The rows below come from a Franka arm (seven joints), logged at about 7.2 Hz.
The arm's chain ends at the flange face. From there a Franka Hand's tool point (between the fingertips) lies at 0.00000 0.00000 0.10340 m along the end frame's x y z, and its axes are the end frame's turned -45 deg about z.
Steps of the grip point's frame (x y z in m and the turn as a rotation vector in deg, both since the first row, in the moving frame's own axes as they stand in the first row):
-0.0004 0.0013 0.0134 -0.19 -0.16 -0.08
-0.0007 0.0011 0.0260 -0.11 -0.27 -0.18
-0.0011 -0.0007 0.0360 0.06 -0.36 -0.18
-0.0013 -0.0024 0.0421 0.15 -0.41 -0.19
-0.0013 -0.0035 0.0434 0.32 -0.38 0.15
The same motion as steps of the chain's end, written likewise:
0.0006 0.0008 0.0134 -0.25 0.02 -0.08
0.0005 0.0008 0.0260 -0.27 -0.11 -0.18
-0.0007 -0.0001 0.0360 -0.21 -0.30 -0.18
-0.0019 -0.0011 0.0421 -0.18 -0.40 -0.19
-0.0025 -0.0016 0.0434 -0.04 -0.49 0.15

